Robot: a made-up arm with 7 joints.
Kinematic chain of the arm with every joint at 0, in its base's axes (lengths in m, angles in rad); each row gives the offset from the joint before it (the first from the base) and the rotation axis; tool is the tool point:
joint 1: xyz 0 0 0 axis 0 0.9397 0.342
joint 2: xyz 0 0 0 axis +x
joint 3: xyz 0 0 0 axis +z
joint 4: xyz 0.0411 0 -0.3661 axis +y
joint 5: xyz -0.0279 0 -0.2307 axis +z
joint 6: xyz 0 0 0 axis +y
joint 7: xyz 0 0 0 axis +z
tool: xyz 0 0 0
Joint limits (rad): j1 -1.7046..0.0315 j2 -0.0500..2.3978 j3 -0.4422..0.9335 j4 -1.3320..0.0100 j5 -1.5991..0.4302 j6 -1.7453..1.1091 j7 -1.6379..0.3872
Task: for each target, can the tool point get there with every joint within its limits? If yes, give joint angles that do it. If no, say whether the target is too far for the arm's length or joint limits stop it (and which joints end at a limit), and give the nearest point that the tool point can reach.
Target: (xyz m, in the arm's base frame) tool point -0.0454 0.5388 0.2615
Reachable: yes | joints -1.4309 2.0340 -0.2621 -0.1866 0.1820 0.4899 -0.0866
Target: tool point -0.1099 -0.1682 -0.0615
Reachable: no: joint limits stop it (at a limit: joint 1, joint 2, joint 3, joint 4) | nearest point 0.2220 -0.1305 -0.4484 | short by 0.511 m
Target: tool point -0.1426 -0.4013 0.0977
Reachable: no: joint limits stop it (at a limit: joint 1, joint 2, joint 3, joint 4) | nearest point 0.3351 -0.3554 0.1697 | short by 0.485 m
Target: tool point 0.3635 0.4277 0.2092
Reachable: yes | joints -1.4287 1.2472 0.1862 -0.3901 -0.3542 0.3006 -0.2896
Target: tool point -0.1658 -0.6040 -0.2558
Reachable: no: too far | nearest point 0.2220 -0.1305 -0.4484 | short by 0.642 m
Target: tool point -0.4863 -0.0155 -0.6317
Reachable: no: too far | nearest point -0.0111 -0.0096 -0.5964 | short by 0.477 m
